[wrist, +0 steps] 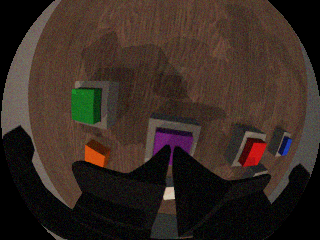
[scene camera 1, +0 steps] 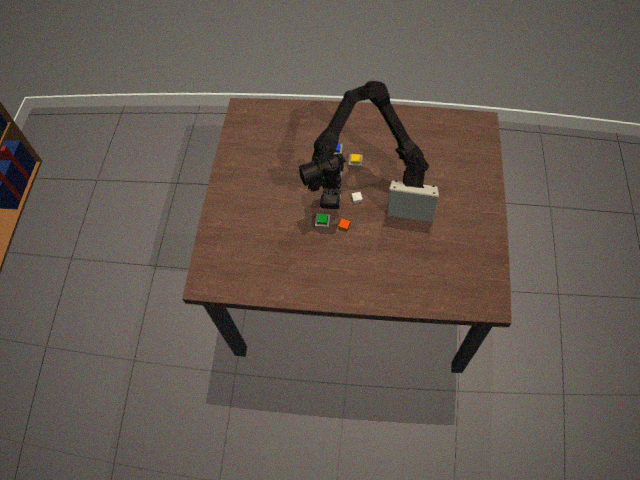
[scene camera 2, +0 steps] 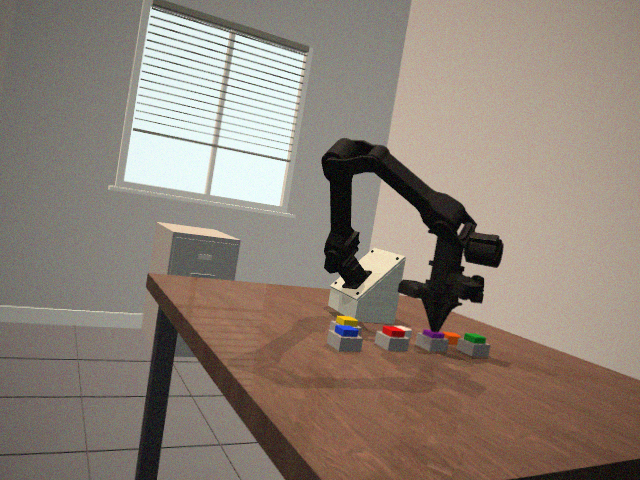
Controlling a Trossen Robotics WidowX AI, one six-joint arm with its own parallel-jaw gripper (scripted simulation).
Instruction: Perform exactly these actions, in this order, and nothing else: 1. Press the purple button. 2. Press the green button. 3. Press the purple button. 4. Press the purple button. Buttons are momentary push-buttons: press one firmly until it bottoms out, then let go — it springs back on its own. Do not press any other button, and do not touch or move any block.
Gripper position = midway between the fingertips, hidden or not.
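Observation:
You'd see my gripper (scene camera 2: 434, 331), (wrist: 171, 150), (scene camera 1: 333, 197). There's a purple button (wrist: 180, 139), and a green button (wrist: 85, 102) as well.

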